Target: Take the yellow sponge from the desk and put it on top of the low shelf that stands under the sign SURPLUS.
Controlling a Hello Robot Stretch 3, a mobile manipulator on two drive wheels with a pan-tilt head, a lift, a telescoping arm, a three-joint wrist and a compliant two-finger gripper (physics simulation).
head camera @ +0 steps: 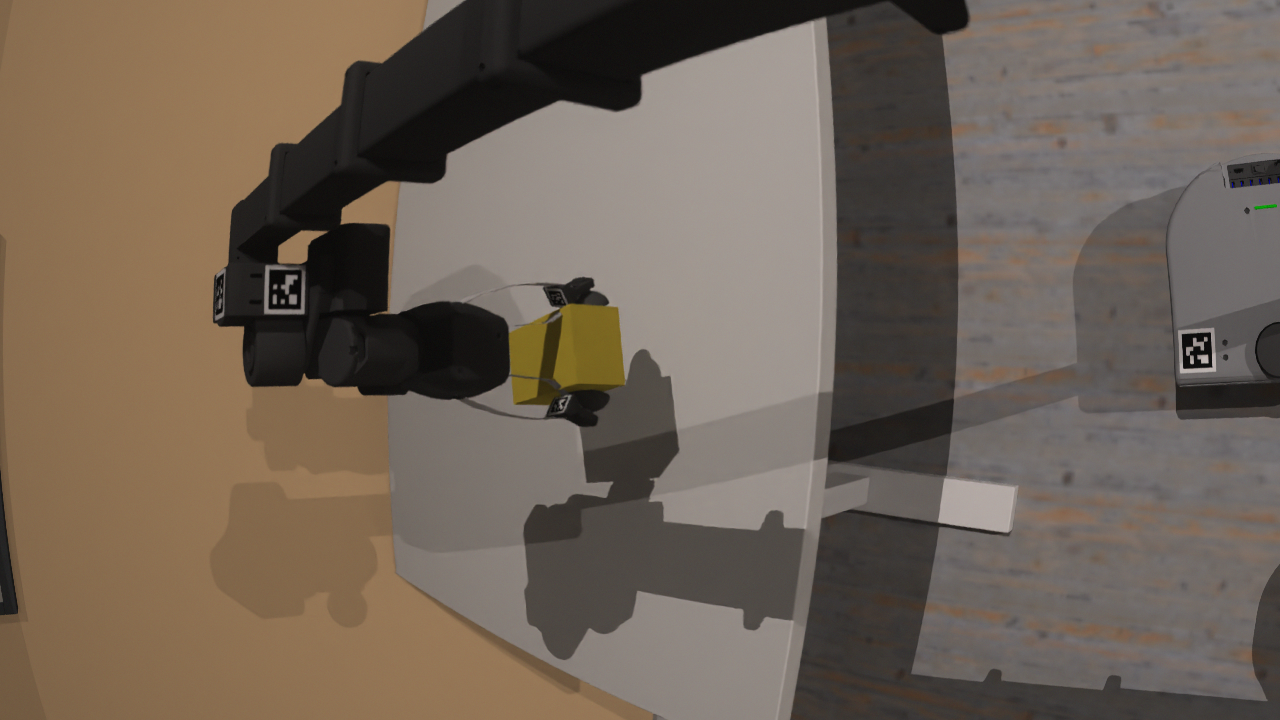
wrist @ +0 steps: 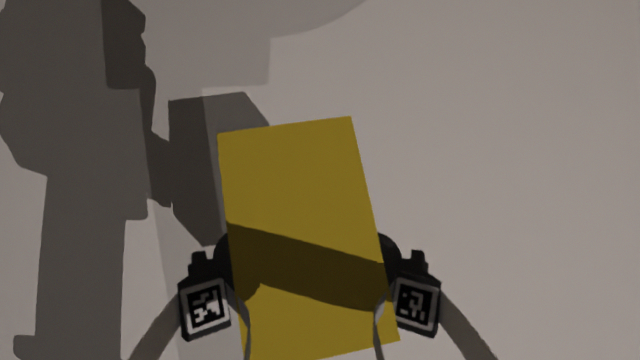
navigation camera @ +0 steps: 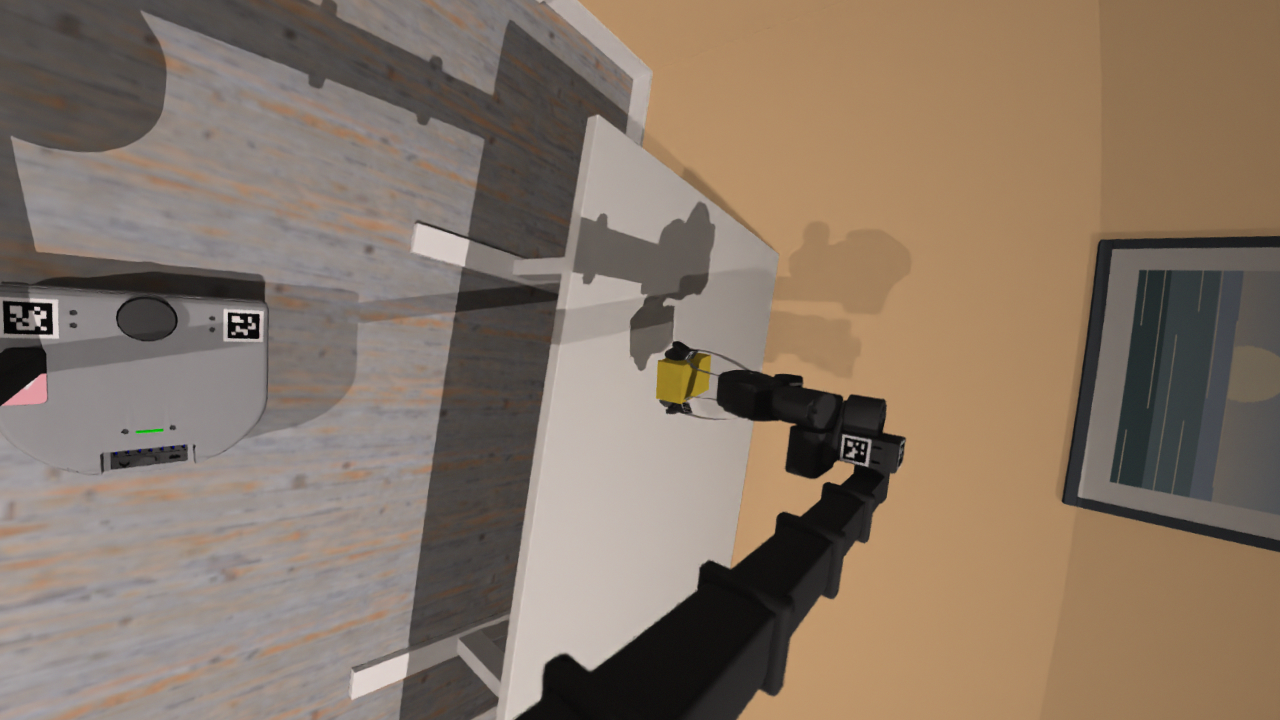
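Where they show: gripper, between the fingertips: (head camera: 598, 352) (navigation camera: 666, 376); robot's base, origin of its link: (head camera: 1275, 347) (navigation camera: 148, 317).
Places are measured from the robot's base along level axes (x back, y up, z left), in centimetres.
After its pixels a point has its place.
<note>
The yellow sponge (head camera: 592, 344) @(x 2.6, y 85.4, z -56.0 cm) (navigation camera: 675, 381) @(x 2.3, y 86.1, z -56.0 cm) (wrist: 300, 185) is a thick block, pinched by its two long sides. My gripper (head camera: 581, 352) @(x 2.2, y 81.6, z -59.7 cm) (navigation camera: 678, 377) @(x 2.2, y 81.6, z -59.7 cm) (wrist: 308, 257) @(x 2.2, y 81.6, z -59.7 cm) is shut on it, one fingertip pressed against each side. The sponge is held above the white desk (head camera: 733, 197) @(x 15.4, y 72.0, z -52.2 cm) (navigation camera: 617, 501) @(x 27.7, y 72.0, z -60.8 cm) (wrist: 500, 150); its shadow lies apart from it on the desk top. In the wrist view the sponge is slightly turned between the fingers and its far end sticks out past the fingertips. The low shelf and the sign SURPLUS do not show in these views.
My arm (head camera: 429, 107) @(x 8.6, y 116.7, z -27.4 cm) (navigation camera: 716, 626) @(x 8.3, y 115.3, z -18.8 cm) reaches out over the desk. The orange-tan wall (head camera: 134, 268) @(x 18.1, y 117.8, z -123.0 cm) (navigation camera: 939, 134) @(x -60.4, y 109.2, z -129.7 cm) stands behind the desk, with a framed picture (navigation camera: 1190, 385) @(x -4.0, y 156.4, z -122.6 cm). A white desk leg (head camera: 975, 504) (navigation camera: 438, 241) stands out beneath the desk edge, towards my grey base (head camera: 1203, 268) @(x 11.4, y 16.0, z -11.0 cm) (navigation camera: 196, 376) @(x 9.6, y 16.0, z -6.3 cm).
</note>
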